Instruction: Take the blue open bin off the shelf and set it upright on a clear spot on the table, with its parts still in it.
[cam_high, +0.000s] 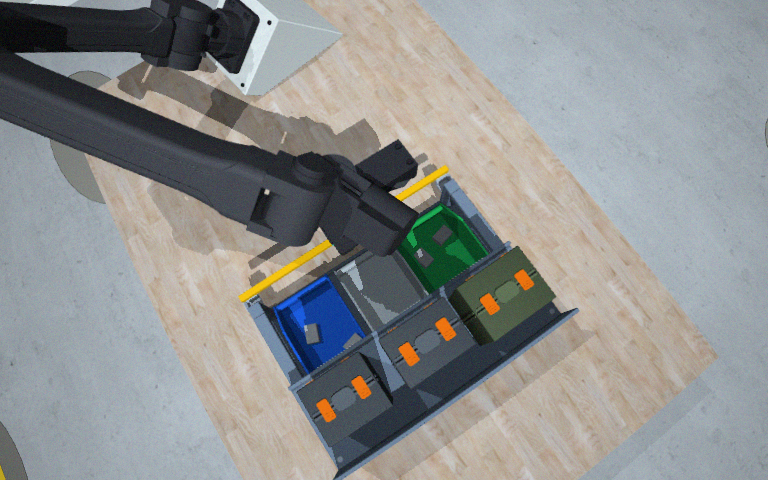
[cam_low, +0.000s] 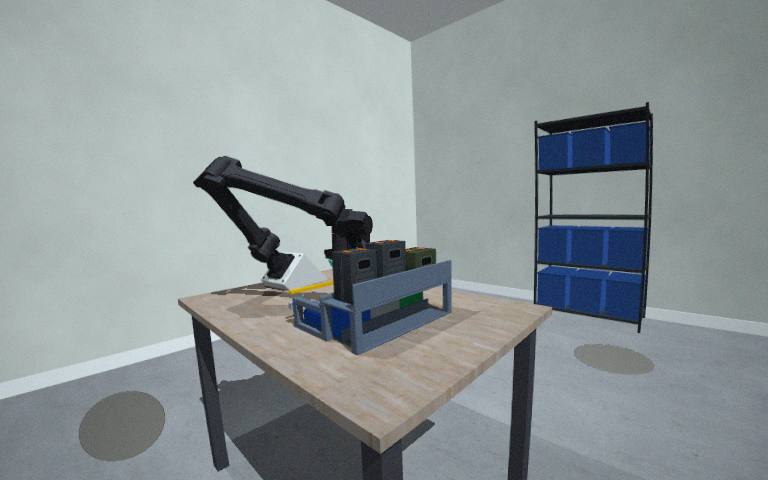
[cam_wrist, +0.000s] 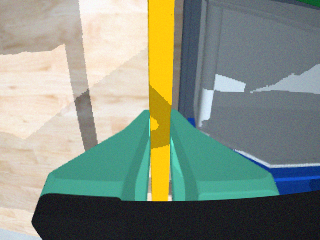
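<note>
Now: the grey bin 11 cm ahead of my hand, 2 cm to the right of it and 6 cm below it. The rest, counted from my hand: blue open bin 9 cm ahead, 13 cm to the right, 6 cm below; green bin 13 cm ahead, 9 cm to the left, 6 cm below; yellow rod 1 cm below.
</note>
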